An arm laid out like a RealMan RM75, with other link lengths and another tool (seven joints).
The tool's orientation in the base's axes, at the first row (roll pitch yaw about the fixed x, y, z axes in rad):
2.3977 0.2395 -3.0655
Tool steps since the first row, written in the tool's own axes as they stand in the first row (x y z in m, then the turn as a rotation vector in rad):
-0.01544 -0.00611 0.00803 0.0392 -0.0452 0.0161
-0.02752 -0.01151 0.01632 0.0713 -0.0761 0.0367
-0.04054 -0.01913 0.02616 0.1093 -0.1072 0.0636
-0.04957 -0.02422 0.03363 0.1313 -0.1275 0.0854
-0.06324 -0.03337 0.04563 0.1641 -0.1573 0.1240
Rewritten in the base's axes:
0.01726 0.00226 -0.00610 -0.0262 -0.0244 -0.0505
0.03114 0.00496 -0.01271 -0.0481 -0.0349 -0.0932
0.04661 0.00720 -0.02167 -0.0749 -0.0416 -0.1419
0.05737 0.00934 -0.02821 -0.0892 -0.0429 -0.1761
0.07406 0.01201 -0.03957 -0.1098 -0.0402 -0.2310

